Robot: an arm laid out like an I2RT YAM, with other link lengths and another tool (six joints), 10 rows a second.
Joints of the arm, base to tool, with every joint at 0 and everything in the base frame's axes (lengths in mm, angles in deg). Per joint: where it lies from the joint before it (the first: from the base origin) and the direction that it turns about. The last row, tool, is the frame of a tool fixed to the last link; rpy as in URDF.
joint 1: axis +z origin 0 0 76.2
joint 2: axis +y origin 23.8 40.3 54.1
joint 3: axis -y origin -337.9 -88.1 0
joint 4: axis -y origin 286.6 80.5 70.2
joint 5: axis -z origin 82.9 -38 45.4
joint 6: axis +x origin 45.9 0 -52.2
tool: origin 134 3 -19 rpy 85.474 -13.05 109.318
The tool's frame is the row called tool.
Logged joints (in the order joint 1, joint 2, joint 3, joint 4, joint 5, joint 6), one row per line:
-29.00 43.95 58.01 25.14 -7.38 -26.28
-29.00 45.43 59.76 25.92 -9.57 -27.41
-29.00 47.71 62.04 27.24 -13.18 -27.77
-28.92 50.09 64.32 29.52 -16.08 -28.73
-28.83 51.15 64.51 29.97 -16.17 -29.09
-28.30 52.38 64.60 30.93 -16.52 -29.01
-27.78 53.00 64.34 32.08 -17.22 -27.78
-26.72 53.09 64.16 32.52 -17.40 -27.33
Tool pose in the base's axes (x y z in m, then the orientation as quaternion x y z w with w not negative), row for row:
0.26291 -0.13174 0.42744 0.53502 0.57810 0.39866 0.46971
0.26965 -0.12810 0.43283 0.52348 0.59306 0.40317 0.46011
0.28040 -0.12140 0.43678 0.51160 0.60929 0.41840 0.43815
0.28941 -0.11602 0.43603 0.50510 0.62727 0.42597 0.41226
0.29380 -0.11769 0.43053 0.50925 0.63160 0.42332 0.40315
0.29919 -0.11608 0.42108 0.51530 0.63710 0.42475 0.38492
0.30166 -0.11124 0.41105 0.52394 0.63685 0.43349 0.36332
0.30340 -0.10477 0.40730 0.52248 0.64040 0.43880 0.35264
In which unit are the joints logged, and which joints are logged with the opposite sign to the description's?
The joints are logged in degrees. Opposite sign: joint 4.
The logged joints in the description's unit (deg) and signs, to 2 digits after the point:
-29.00 43.95 58.01 -25.14 -7.38 -26.28
-29.00 45.43 59.76 -25.92 -9.57 -27.41
-29.00 47.71 62.04 -27.24 -13.18 -27.77
-28.92 50.09 64.32 -29.52 -16.08 -28.73
-28.83 51.15 64.51 -29.97 -16.17 -29.09
-28.30 52.38 64.60 -30.93 -16.52 -29.01
-27.78 53.00 64.34 -32.08 -17.22 -27.78
-26.72 53.09 64.16 -32.52 -17.40 -27.33

